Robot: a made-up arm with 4 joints.
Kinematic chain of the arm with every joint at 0, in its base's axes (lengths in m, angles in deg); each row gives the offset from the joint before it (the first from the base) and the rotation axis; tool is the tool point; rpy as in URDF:
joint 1: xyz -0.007 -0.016 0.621 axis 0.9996 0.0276 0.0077
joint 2: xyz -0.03 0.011 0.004 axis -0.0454 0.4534 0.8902
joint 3: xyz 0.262 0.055 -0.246 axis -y
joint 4: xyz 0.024 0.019 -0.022 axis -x
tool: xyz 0.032 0.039 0 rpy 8.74 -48.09 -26.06
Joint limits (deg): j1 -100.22..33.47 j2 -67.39..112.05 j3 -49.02..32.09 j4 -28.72..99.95
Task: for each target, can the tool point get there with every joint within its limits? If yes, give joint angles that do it. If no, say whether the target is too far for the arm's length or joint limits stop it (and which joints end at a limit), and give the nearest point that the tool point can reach.
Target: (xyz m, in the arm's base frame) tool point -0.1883 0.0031 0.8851
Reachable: no: joint limits stop it (at a limit: joint 1, joint 2, joint 3) | nearest point -0.3142 -0.3294 0.6551 | short by 0.423 m
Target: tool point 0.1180 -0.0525 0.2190
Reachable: yes | joints -40.57 32.59 -10.74 -12.88
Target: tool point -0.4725 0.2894 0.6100
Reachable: no: too far | nearest point -0.3420 0.2199 0.4751 | short by 0.200 m
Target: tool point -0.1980 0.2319 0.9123
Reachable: no: joint limits stop it (at a limit: joint 1, joint 3, joint 4) | nearest point -0.2099 0.3224 0.5021 | short by 0.420 m
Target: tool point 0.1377 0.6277 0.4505
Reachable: no: too far | nearest point 0.0714 0.3858 0.4601 | short by 0.251 m
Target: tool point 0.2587 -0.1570 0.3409
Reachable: yes | joints -56.09 7.67 4.52 -0.42
